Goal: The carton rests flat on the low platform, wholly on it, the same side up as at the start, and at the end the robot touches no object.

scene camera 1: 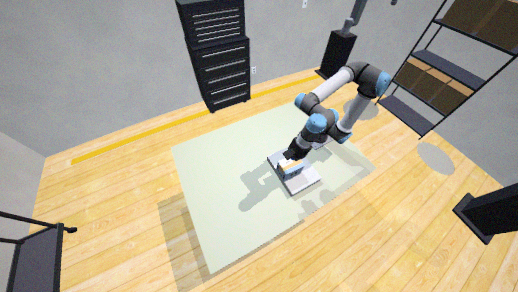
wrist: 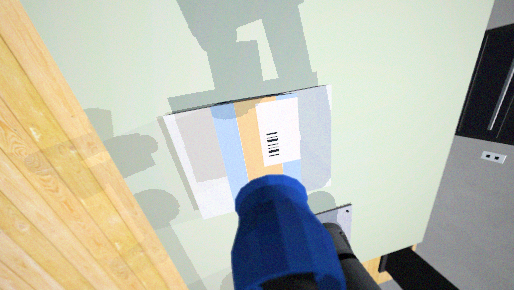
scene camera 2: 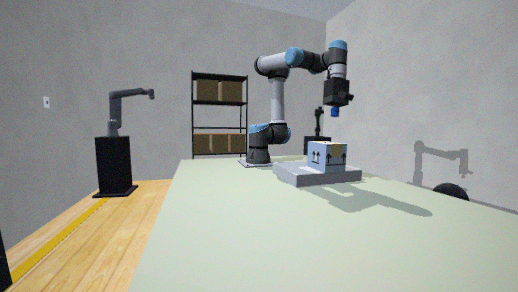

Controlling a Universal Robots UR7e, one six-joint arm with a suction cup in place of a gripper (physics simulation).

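Seen in the pictures: end effector, tool point: [scene camera 1: 292, 157] [wrist: 271, 204] [scene camera 2: 334, 116]; arm's base, origin of the base link: [scene camera 2: 258, 161].
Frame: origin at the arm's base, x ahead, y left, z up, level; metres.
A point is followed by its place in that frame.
Note:
The light blue carton [scene camera 1: 290, 170] {x 0.451, y 0.223, z 0.154 m} [scene camera 2: 325, 157] {x 0.486, y 0.136, z 0.102 m} [wrist: 248, 145] {x 0.437, y 0.200, z 0.154 m} stands flat and upright on the low grey platform [scene camera 1: 306, 186] {x 0.368, y 0.326, z 0.038 m} [scene camera 2: 286, 172] {x 0.404, y 0.009, z 0.030 m} [wrist: 196, 145] {x 0.416, y 0.292, z 0.041 m}, its side arrows pointing up. Orange tape and a white barcode label show on its top. Its base appears to lie within the platform, close to one long edge. My blue suction cup [scene camera 2: 335, 112] [wrist: 271, 184] is off and hangs above the carton's top, with a clear gap between them in scene camera 2. In the wrist view the cup hides part of the carton's near end.
The platform sits on a pale green table top [scene camera 1: 220, 200] {x 0.897, y 0.154, z -0.007 m} [scene camera 2: 225, 225] {x 0.700, y -0.270, z -0.007 m}, near my arm's base plate [scene camera 2: 243, 163] {x 0.042, y -0.099, z 0.001 m}. A black drawer cabinet [scene camera 1: 220, 65] and a shelf rack [scene camera 2: 192, 115] with brown boxes stand beyond the table. Other arms stand on black pedestals [scene camera 2: 114, 165].

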